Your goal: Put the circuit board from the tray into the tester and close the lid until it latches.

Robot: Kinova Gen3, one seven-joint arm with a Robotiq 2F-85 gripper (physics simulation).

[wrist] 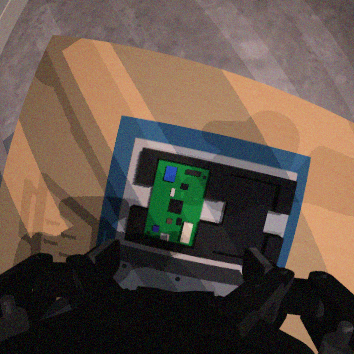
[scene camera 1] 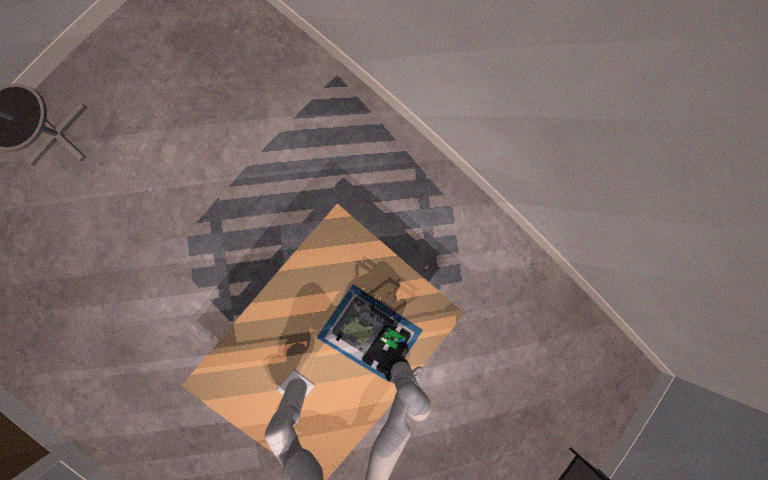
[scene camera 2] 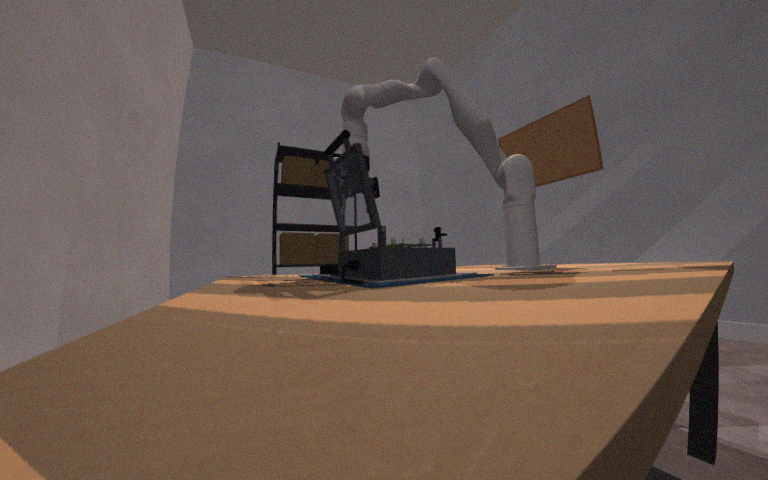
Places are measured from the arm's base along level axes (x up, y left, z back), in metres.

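Pixels of known places: gripper, between the fingertips: (wrist: pixel 180 257) (scene camera 1: pixel 393 354) (scene camera 2: pixel 356 211); arm's base, origin of its link: (scene camera 1: pixel 297 387) (scene camera 2: pixel 523 266).
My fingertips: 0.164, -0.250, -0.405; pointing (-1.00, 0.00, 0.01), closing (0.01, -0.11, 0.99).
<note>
Ahead of a thing's pixels: the offset from my fingertips to its top centre, as dx, dy, dz. "spot": to the spot under its first point. Level surfaces: height alone.
The green circuit board {-0.144, -0.017, -0.014} (scene camera 1: pixel 393 337) (wrist: pixel 175 205) lies flat in the left part of the black tray {spot: -0.153, -0.035, +0.081} (wrist: pixel 245 200), as the wrist view shows it. The tester {spot: -0.103, +0.172, +0.029} (scene camera 1: pixel 353 331) (scene camera 2: pixel 416 263) is a dark grey box beside the tray; in the wrist view a strip of it shows below the tray, the rest hidden by my gripper. Its lid {spot: -0.047, +0.224, -0.101} (scene camera 2: pixel 372 209) stands raised and open, a steep frame at the tester's left end in scene camera 2. My gripper (wrist: pixel 180 257) is open and empty, above the tray and tester. In scene camera 2 it is partly hidden behind the lid.
Tester and tray stand on a blue-edged mat {dx -0.169} (scene camera 1: pixel 351 356) (wrist: pixel 200 143) on the wooden table {dx -0.171} (scene camera 1: pixel 339 243) (scene camera 2: pixel 339 384). The arm's base plate (scene camera 2: pixel 523 267) is on the same table. A small black lever {-0.064, +0.217, +0.077} (scene camera 2: pixel 437 233) sticks up from the tester. A shelf rack (scene camera 2: pixel 275 209) stands behind.
</note>
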